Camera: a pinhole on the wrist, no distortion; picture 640 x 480 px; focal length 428.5 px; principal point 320.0 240.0 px. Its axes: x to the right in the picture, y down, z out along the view. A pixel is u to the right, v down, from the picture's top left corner.
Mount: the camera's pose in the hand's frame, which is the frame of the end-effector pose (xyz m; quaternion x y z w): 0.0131 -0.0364 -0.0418 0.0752 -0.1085 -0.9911 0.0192
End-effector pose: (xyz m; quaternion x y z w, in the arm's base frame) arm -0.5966 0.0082 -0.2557 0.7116 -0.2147 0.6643 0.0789
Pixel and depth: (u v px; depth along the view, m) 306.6 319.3 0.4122
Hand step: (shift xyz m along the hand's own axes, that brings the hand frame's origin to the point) -0.0357 -0.0227 0.3745
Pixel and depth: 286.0 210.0 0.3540
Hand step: -0.0139 0.0644 0.2985
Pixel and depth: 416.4 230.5 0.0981
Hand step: -0.0238 -0.0147 0.0492
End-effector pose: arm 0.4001 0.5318 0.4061 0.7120 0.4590 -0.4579 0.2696
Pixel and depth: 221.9 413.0 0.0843
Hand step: 0.0200 -0.0507 0.0498
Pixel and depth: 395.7 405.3 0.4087
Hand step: -0.1174 -0.1074 0.3766
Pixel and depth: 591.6 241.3 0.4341
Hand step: -0.3252 0.0395 0.3376
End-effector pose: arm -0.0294 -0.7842 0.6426 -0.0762 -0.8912 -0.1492 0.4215
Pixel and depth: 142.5 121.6 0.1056
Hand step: 0.0395 0.0169 0.0601
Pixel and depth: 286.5 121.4 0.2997
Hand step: -0.0115 0.1094 0.2328
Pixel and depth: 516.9 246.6 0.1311
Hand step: -0.0665 -0.0138 0.0764
